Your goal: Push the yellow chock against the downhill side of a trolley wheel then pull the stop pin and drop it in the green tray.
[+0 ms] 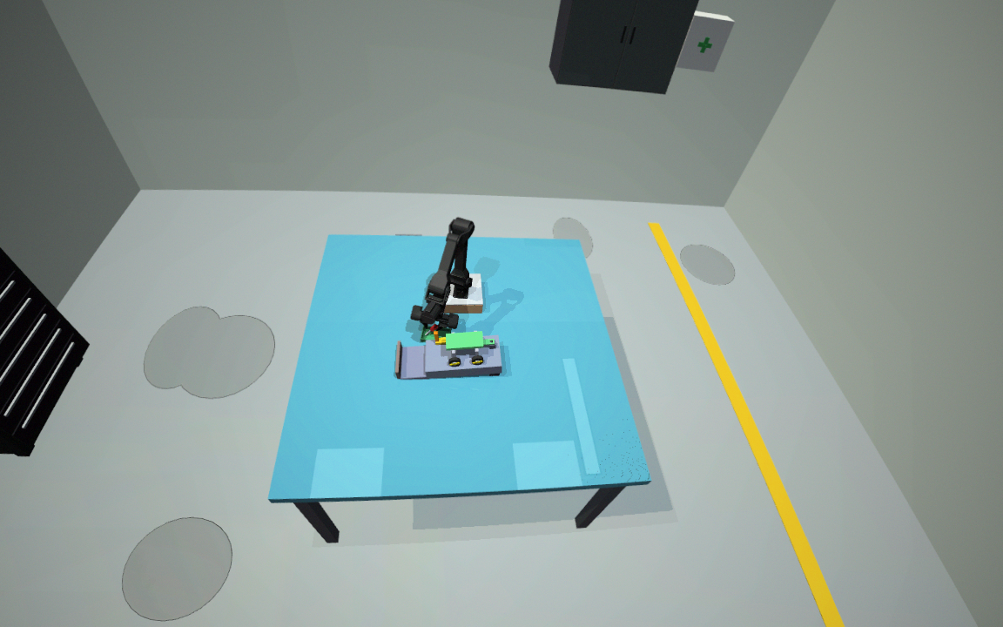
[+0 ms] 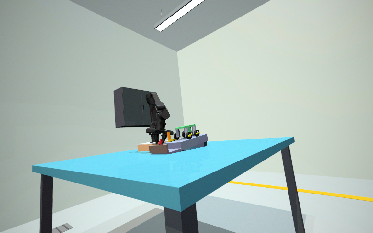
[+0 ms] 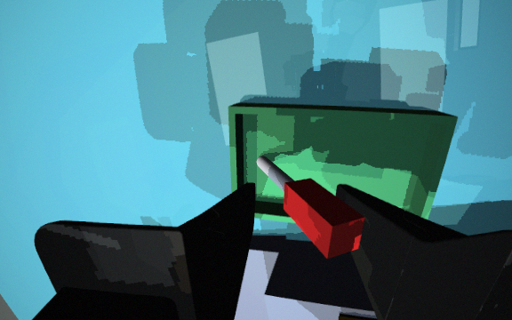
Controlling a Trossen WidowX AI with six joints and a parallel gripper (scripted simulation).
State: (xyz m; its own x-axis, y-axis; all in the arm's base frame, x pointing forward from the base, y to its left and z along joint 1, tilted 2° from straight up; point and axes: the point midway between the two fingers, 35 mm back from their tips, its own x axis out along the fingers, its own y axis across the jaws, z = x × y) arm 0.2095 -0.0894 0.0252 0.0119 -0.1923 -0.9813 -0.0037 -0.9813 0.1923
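My gripper tip is now right at the red-headed stop pin. The rest, counted from my gripper tip: brown stop block (15 cm ahead, 10 cm to the right, 2 cm below); then grey ramp (14 cm to the left, 12 cm ahead); then yellow chock (7 cm ahead, 5 cm to the left, 4 cm above).
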